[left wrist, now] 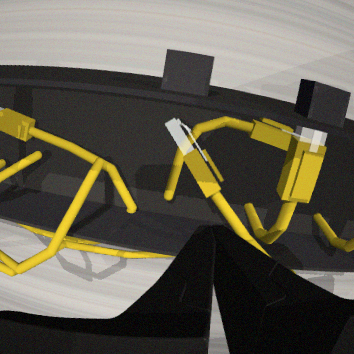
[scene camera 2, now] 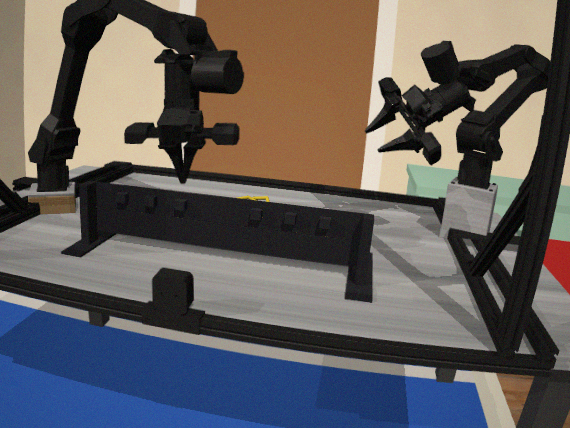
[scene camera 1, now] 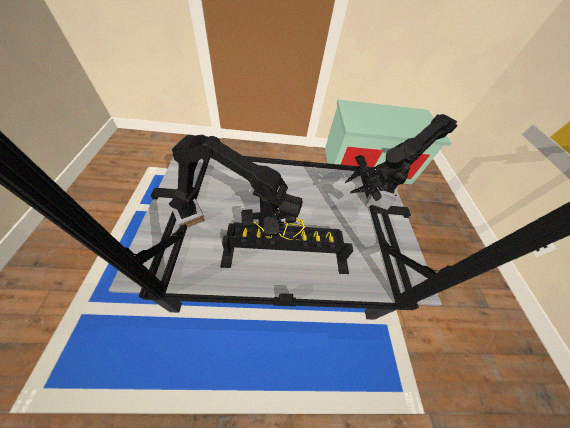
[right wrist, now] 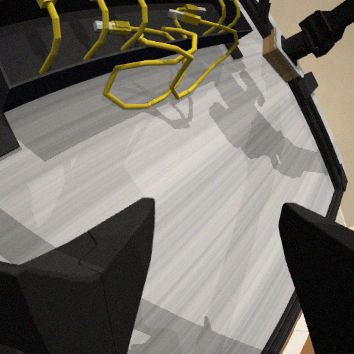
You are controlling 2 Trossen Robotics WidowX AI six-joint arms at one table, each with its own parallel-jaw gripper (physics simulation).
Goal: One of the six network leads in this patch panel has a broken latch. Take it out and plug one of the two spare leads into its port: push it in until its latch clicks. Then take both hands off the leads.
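Frame: origin at the left arm's base, x ahead, y left, z up, level; metres.
Where they show: left gripper, fingertip midpoint: [left wrist: 209, 236] [scene camera 2: 183, 183]; right gripper, fingertip midpoint: [scene camera 2: 371, 141] [scene camera 1: 347, 187] [right wrist: 219, 212]; left arm's base at its link origin: [scene camera 2: 52, 187] [scene camera 1: 186, 210] [right wrist: 288, 50]; right arm's base at its link origin: [scene camera 2: 474, 184].
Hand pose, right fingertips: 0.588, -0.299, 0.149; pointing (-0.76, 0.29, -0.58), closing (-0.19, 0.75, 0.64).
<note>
Things, the pixels of their top centre, and the offset from my right fingertips, as dx, dy, dz. "spot": a spot on its surface instead.
- black patch panel at its top centre: [scene camera 2: 219, 212] [scene camera 1: 288, 243] -0.306, -0.054, -0.111
- yellow lead's plug at a spot on its surface: [left wrist: 202, 172] spot: -0.349, +0.026, -0.144
- yellow plug at a spot on its surface: [left wrist: 301, 172] spot: -0.390, +0.024, -0.099
- second loose plug at a spot on its surface: [left wrist: 17, 123] [right wrist: 125, 21] spot: -0.252, -0.046, -0.158
- Looped yellow cable at a spot on its surface: [right wrist: 140, 105] spot: -0.180, +0.029, -0.187
The black patch panel [scene camera 1: 295, 244] [scene camera 2: 220, 220] [left wrist: 90, 112] stands on the table. In the left wrist view, a yellow lead's plug [left wrist: 202, 172], with a clear tip, lies tilted and loose against it. Another yellow plug [left wrist: 301, 172] is to its right, and a second loose plug [left wrist: 17, 123] [right wrist: 114, 26] shows further along. A plug lying sideways [left wrist: 272, 134] partly shows behind. My left gripper [scene camera 2: 183, 179] [left wrist: 209, 236] is shut and empty, its tips just below the tilted plug in its wrist view. My right gripper [scene camera 1: 349, 186] [scene camera 2: 373, 141] [right wrist: 219, 212] is open and empty, away from the panel. Latch details are unclear.
Looped yellow cable [right wrist: 140, 105] hangs over the table behind the panel. Yellow leads [scene camera 1: 316, 237] stand in a row along the panel. A black block [scene camera 2: 172, 290] sits on the table's front rail. Black frame posts [scene camera 1: 82, 220] [scene camera 1: 490, 250] rise at both sides.
</note>
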